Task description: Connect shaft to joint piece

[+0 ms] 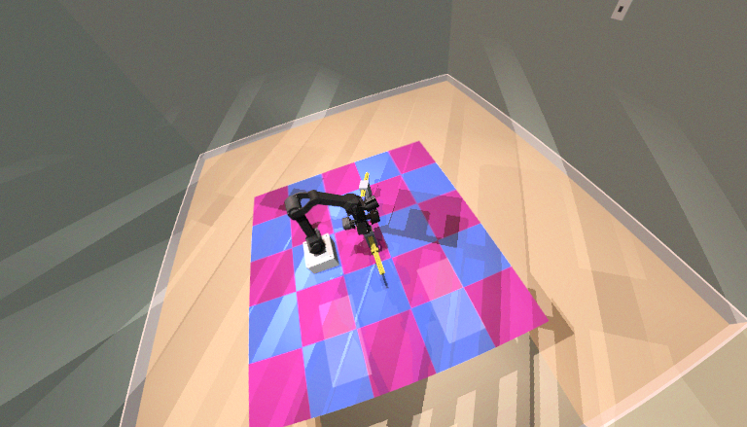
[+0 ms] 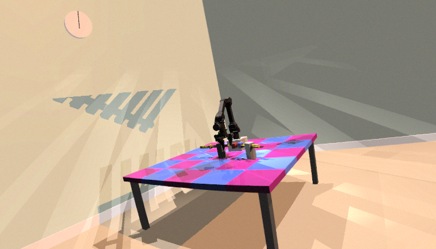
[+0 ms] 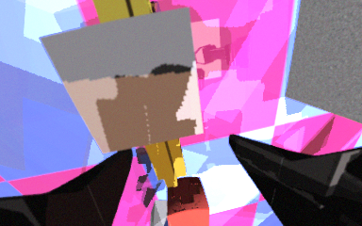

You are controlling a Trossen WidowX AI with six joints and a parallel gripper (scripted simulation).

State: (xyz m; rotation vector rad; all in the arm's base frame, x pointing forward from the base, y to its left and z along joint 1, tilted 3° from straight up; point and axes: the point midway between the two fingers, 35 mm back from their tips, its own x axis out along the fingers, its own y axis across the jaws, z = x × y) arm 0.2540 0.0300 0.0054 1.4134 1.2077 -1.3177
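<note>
My gripper tip is 20 mm short of the red-orange joint piece, 80 mm to the right of it and 10 mm below it.
</note>
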